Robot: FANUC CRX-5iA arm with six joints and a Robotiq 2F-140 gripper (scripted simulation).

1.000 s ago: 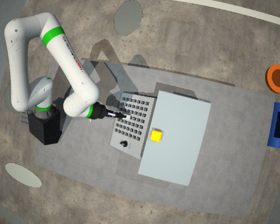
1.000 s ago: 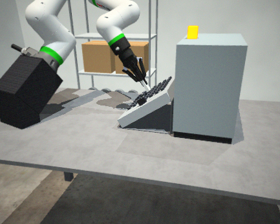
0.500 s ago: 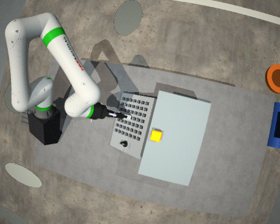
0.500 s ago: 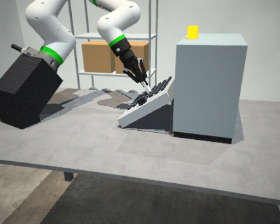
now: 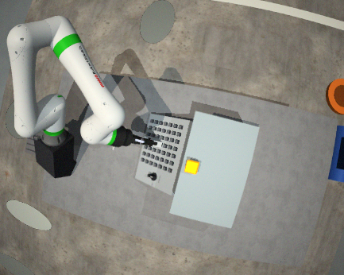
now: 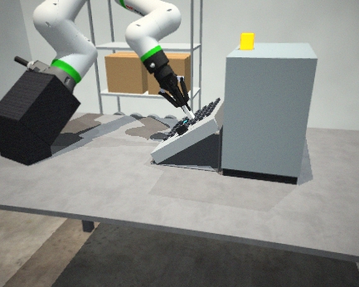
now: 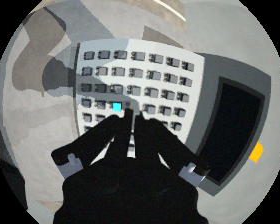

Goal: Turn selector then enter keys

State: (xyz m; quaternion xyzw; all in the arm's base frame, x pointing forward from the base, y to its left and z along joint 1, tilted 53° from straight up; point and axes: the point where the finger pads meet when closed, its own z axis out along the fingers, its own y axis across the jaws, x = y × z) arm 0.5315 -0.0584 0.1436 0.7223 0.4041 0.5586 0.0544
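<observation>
Right now my hand is 160 mm to the left of the black selector knob, 10 mm short of it and 10 mm above it. From my hand the other things lie so: sloped keypad panel 60 mm below, 50 mm to the right, 40 mm ahead.
</observation>
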